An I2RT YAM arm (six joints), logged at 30 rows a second.
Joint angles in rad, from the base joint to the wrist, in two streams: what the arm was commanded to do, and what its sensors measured. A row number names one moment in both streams.
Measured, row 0:
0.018 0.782 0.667 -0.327 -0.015 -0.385
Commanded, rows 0 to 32:
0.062 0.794 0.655 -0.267 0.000 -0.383
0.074 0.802 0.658 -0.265 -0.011 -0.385
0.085 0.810 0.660 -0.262 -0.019 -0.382
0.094 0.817 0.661 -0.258 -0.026 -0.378
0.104 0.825 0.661 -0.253 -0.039 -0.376
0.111 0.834 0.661 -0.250 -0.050 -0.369
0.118 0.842 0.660 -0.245 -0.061 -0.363
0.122 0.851 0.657 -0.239 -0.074 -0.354
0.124 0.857 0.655 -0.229 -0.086 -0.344
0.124 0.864 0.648 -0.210 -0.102 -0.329
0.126 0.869 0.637 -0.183 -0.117 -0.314
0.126 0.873 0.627 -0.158 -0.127 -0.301
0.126 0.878 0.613 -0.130 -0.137 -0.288
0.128 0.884 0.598 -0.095 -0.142 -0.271
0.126 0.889 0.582 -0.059 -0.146 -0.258
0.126 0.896 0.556 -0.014 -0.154 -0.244
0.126 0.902 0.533 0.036 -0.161 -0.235
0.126 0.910 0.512 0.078 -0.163 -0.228
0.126 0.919 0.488 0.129 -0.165 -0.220
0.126 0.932 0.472 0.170 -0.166 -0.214
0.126 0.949 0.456 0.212 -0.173 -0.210
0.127 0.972 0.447 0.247 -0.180 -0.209
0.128 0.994 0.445 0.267 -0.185 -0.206
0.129 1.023 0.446 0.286 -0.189 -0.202
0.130 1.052 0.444 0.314 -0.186 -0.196
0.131 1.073 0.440 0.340 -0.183 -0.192
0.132 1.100 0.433 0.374 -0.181 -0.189
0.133 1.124 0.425 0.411 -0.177 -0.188
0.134 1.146 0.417 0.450 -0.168 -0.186
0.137 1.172 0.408 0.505 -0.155 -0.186
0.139 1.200 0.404 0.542 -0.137 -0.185
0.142 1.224 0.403 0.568 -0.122 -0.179
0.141 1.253 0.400 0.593 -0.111 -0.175
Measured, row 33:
0.133 1.207 0.412 0.432 -0.150 -0.204
